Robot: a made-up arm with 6 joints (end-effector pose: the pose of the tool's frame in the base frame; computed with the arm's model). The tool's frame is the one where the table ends. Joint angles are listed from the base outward.
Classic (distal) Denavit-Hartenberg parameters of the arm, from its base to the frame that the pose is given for. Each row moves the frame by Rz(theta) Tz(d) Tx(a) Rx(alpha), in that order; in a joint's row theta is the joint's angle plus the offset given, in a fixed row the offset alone. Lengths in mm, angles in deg.
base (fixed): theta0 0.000; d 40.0; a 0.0; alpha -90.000
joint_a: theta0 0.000; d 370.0; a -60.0; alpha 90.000
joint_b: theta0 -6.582; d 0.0; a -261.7; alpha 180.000
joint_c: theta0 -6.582; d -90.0; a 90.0; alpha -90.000
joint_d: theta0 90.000; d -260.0; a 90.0; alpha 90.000
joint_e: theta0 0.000; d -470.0; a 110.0; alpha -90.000
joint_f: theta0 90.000; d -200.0; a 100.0; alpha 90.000
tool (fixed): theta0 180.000; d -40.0; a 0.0; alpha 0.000
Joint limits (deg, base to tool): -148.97..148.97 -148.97..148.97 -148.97..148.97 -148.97..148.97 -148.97..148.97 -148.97..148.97
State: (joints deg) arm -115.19 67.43 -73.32 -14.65 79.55 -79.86
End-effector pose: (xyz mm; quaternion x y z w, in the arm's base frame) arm -490.2 -148.5 -177.1 -0.7005 0.4999 0.0293 0.5085
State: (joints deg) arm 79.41 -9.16 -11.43 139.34 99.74 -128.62
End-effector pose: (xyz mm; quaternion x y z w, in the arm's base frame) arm -389.6 467.4 21.5 -0.0479 0.3485 0.7713 0.5304
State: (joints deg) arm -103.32 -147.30 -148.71 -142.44 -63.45 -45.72
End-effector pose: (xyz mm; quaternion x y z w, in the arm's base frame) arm -599.6 984.9 608.3 -0.5308 0.5749 -0.0389 0.6215
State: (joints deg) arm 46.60 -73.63 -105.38 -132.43 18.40 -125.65
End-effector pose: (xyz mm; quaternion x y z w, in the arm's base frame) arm 300.4 1296.4 -19.7 0.1225 -0.4819 0.1423 0.8559
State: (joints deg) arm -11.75 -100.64 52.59 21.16 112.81 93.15
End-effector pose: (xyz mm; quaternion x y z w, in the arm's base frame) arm 406.7 648.8 316.8 0.2532 0.7176 0.4335 0.4828
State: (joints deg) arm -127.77 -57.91 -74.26 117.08 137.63 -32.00
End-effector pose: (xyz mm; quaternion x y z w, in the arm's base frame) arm 351.7 697.1 372.7 0.7091 0.2128 -0.6603 0.1257
